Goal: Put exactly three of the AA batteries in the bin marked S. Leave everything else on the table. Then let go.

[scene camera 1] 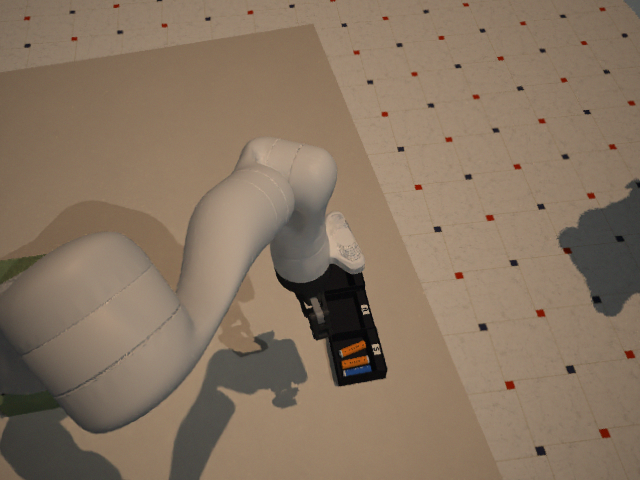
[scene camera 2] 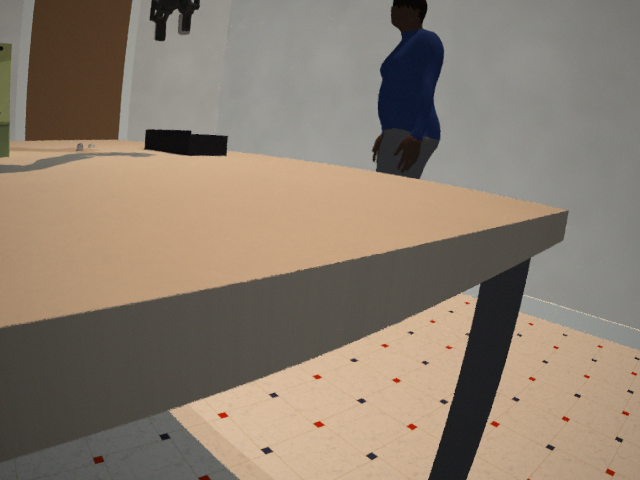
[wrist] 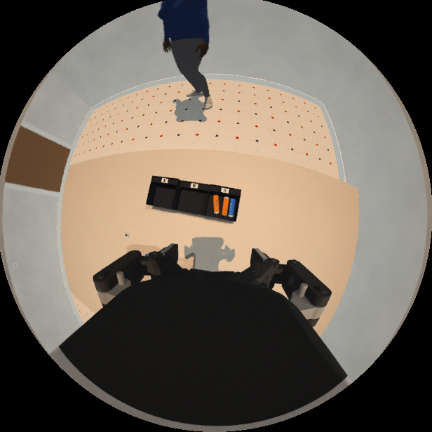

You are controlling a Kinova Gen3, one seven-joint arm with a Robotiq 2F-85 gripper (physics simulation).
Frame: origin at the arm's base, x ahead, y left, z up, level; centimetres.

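Seen in the pictures: gripper, fingertip midpoint: (scene camera 1: pixel 310 308) (scene camera 2: pixel 171 37).
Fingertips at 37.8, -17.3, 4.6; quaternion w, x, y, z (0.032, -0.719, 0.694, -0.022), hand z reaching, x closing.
Observation:
Pixels of each thing's middle, then the offset from my fingertips to it, as dx, dy, dz. "spot": a spot on its surface instead.
- bin marked S at a spot on its surface: (scene camera 1: pixel 381 365) spot: +11.4, -4.1, -19.1
- blue AA battery at the middle of its body: (scene camera 1: pixel 356 371) +7.4, -3.2, -21.2
- black tray at the middle of its body: (scene camera 1: pixel 347 313) (scene camera 2: pixel 181 141) +9.1, +7.7, -20.3
The bin marked S (scene camera 1: pixel 381 365) (wrist: pixel 238 204) is an end compartment of a black three-part tray. It holds two orange AA batteries, one (scene camera 1: pixel 352 349) (wrist: pixel 216 204) slightly apart and the other (scene camera 1: pixel 355 362) (wrist: pixel 225 206) beside a blue AA battery (scene camera 1: pixel 357 370) (wrist: pixel 231 207). All three lie flat inside. My gripper (scene camera 2: pixel 172 32) (wrist: pixel 214 254) is open and empty, high above the table; in scene camera 2 its fingers hang well above the black tray (scene camera 2: pixel 186 142). In the wrist view a small blue bit (wrist: pixel 146 255) shows behind the left finger, mostly hidden.
The bins marked R (wrist: pixel 202 186) and E (wrist: pixel 171 181) adjoin S and look empty. Two small pale objects (scene camera 2: pixel 79 147) (scene camera 2: pixel 91 146) lie left of the tray; a small object (wrist: pixel 127 235) shows in the wrist view. A green base (scene camera 1: pixel 31 404) is at left. A person (scene camera 2: pixel 410 87) (wrist: pixel 186 50) stands beyond the table.

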